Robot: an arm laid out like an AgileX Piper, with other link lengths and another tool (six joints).
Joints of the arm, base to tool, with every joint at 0 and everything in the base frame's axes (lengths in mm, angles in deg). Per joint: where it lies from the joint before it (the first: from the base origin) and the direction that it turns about. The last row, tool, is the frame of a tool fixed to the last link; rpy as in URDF.
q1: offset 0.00 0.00 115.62 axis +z
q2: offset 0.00 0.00 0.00 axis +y
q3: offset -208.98 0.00 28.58 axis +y
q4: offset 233.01 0.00 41.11 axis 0.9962 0 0.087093
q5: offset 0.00 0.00 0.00 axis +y
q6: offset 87.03 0.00 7.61 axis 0.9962 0 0.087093
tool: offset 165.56 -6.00 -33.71 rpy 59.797 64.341 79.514
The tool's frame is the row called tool.
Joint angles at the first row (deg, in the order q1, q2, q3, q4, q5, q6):
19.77 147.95 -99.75 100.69 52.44 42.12
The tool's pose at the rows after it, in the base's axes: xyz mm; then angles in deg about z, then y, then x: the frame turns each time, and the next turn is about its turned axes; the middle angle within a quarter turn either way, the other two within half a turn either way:
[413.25 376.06 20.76 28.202 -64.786 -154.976]
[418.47 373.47 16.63 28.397 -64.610 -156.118]
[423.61 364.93 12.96 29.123 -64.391 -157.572]
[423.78 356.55 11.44 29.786 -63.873 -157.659]
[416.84 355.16 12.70 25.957 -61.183 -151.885]
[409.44 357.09 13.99 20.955 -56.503 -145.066]
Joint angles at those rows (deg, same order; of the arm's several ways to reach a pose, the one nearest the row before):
19.96 149.24 -101.48 100.69 52.22 42.12
19.68 149.87 -102.15 100.69 51.46 42.12
18.48 150.06 -102.22 99.80 51.46 42.12
17.09 150.05 -102.27 97.77 52.71 43.06
16.57 150.06 -102.27 95.56 55.09 47.33
16.63 150.05 -102.27 93.67 57.25 53.65

